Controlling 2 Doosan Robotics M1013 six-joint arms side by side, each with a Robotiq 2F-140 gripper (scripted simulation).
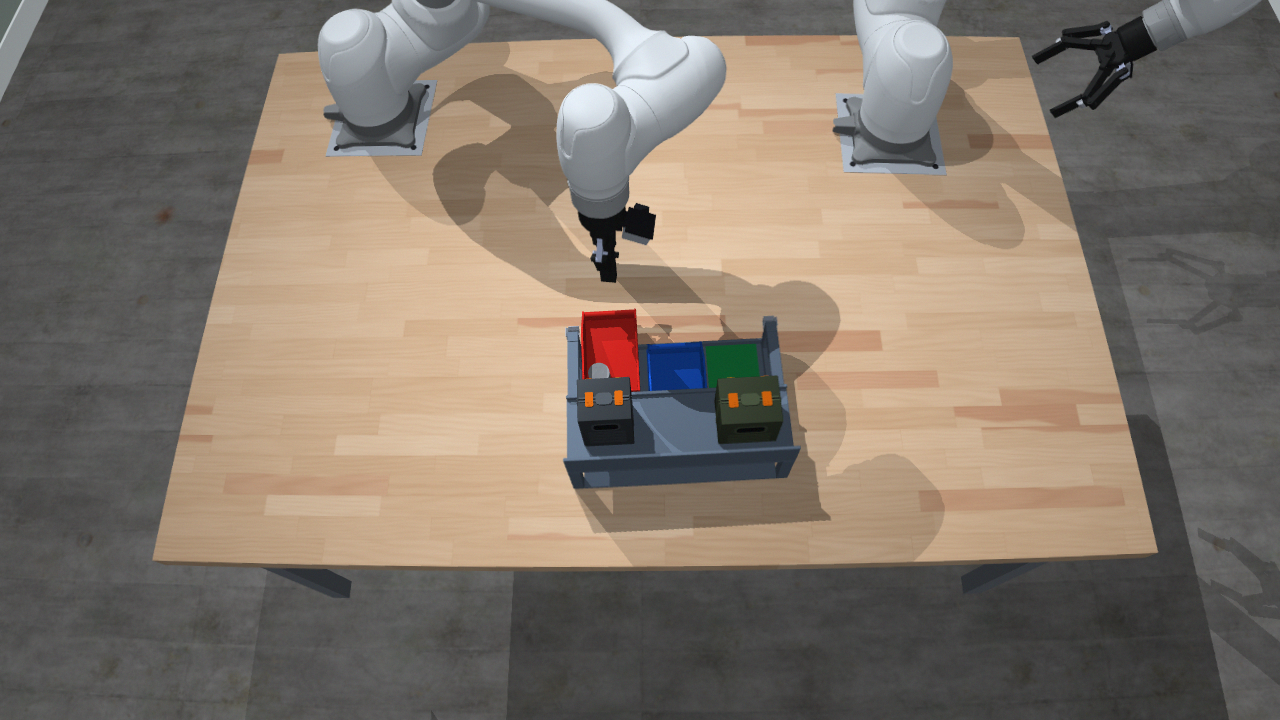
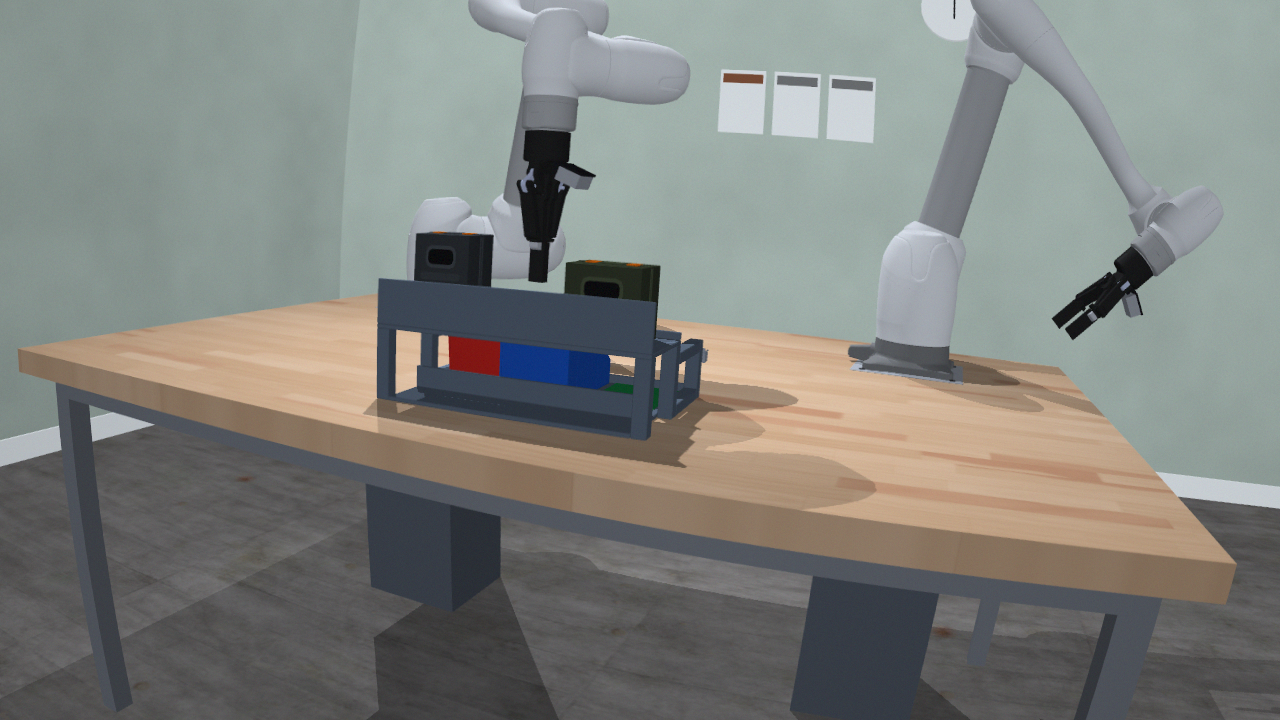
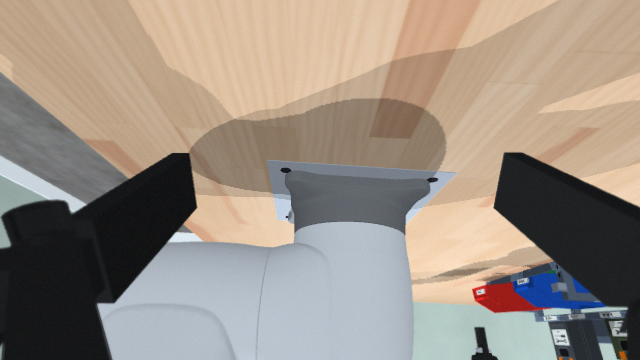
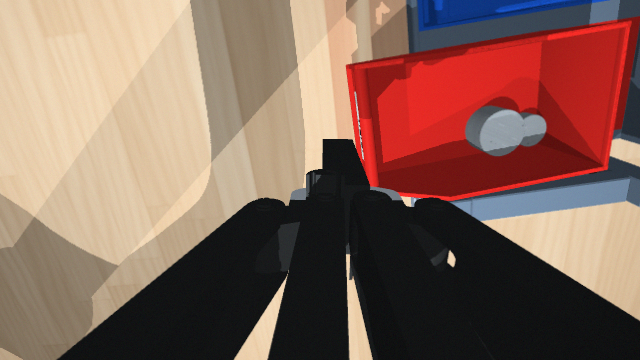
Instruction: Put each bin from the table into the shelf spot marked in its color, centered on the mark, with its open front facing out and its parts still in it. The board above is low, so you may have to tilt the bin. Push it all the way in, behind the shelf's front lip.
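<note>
Image 1 shows me my right gripper, and image 4 shows it as well. In image 3 I find my left gripper. There are also a red bin and a blue bin in the pictures.
</note>
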